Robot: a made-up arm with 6 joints. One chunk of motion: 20 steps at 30 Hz.
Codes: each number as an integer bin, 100 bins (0 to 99) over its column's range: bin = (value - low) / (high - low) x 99, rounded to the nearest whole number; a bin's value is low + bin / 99 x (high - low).
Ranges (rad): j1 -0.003..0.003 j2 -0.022..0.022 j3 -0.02..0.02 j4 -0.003..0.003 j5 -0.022..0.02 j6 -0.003..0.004
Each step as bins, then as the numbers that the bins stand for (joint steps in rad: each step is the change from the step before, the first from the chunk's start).
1 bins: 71 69 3 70 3 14
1 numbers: 0.00130 0.00867 -0.01879 0.00124 -0.02073 -0.00201
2 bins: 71 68 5 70 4 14
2 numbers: 0.00130 0.00822 -0.01798 0.00124 -0.02030 -0.00201
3 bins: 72 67 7 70 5 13
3 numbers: 0.00136 0.00778 -0.01717 0.00124 -0.01988 -0.00208
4 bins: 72 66 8 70 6 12
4 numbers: 0.00136 0.00733 -0.01677 0.00124 -0.01945 -0.00215
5 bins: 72 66 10 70 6 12
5 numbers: 0.00136 0.00733 -0.01596 0.00124 -0.01945 -0.00215
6 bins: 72 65 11 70 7 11
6 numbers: 0.00136 0.00689 -0.01556 0.00124 -0.01903 -0.00222
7 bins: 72 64 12 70 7 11
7 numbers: 0.00136 0.00644 -0.01515 0.00124 -0.01903 -0.00222
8 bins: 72 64 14 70 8 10
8 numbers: 0.00136 0.00644 -0.01434 0.00124 -0.01861 -0.00229
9 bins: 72 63 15 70 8 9
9 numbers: 0.00136 0.00600 -0.01394 0.00124 -0.01861 -0.00236
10 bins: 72 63 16 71 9 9
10 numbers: 0.00136 0.00600 -0.01354 0.00130 -0.01818 -0.00236
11 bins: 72 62 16 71 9 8
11 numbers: 0.00136 0.00556 -0.01354 0.00130 -0.01818 -0.00243
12 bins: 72 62 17 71 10 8
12 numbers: 0.00136 0.00556 -0.01313 0.00130 -0.01776 -0.00243
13 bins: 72 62 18 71 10 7
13 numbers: 0.00136 0.00556 -0.01273 0.00130 -0.01776 -0.00251
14 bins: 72 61 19 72 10 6
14 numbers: 0.00136 0.00511 -0.01232 0.00136 -0.01776 -0.00258
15 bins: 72 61 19 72 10 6
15 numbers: 0.00136 0.00511 -0.01232 0.00136 -0.01776 -0.00258
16 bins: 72 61 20 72 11 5
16 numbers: 0.00136 0.00511 -0.01192 0.00136 -0.01733 -0.00265
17 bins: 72 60 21 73 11 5
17 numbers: 0.00136 0.00467 -0.01152 0.00142 -0.01733 -0.00265
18 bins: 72 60 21 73 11 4
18 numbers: 0.00136 0.00467 -0.01152 0.00142 -0.01733 -0.00272
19 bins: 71 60 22 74 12 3
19 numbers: 0.00130 0.00467 -0.01111 0.00148 -0.01691 -0.00279
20 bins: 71 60 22 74 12 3
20 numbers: 0.00130 0.00467 -0.01111 0.00148 -0.01691 -0.00279
